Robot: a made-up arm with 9 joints.
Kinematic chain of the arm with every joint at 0, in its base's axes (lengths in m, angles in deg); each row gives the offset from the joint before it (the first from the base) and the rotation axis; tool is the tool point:
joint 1: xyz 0 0 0.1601 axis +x
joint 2: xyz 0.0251 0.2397 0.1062 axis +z
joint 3: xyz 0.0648 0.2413 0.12 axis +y
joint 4: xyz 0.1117 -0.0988 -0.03 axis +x
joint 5: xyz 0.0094 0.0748 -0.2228 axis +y
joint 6: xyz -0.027 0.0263 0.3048 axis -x
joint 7: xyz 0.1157 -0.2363 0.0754 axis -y
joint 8: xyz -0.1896 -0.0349 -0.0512 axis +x
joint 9: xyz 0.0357 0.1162 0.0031 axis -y
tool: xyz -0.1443 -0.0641 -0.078
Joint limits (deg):
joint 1: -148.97..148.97
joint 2: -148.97..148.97
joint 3: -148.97..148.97
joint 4: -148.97..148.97
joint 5: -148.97..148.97
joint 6: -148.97..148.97
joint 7: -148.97..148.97
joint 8: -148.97..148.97
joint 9: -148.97..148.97
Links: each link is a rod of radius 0.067 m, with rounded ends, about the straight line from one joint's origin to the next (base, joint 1, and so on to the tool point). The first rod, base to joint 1, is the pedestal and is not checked.
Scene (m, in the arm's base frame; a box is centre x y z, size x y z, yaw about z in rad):
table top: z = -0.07
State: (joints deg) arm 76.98 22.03 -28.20 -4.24 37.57 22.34 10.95 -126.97 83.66
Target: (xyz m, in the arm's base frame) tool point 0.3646 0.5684 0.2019
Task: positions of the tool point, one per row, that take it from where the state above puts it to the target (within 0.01 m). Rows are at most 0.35 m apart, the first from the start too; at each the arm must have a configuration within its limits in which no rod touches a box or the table.
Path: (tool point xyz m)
1: 0.5692 -0.2376 0.6352
2: 0.6214 0.0976 0.5988
3: 0.5472 0.3953 0.4385
4: 0.3646 0.5684 0.2019

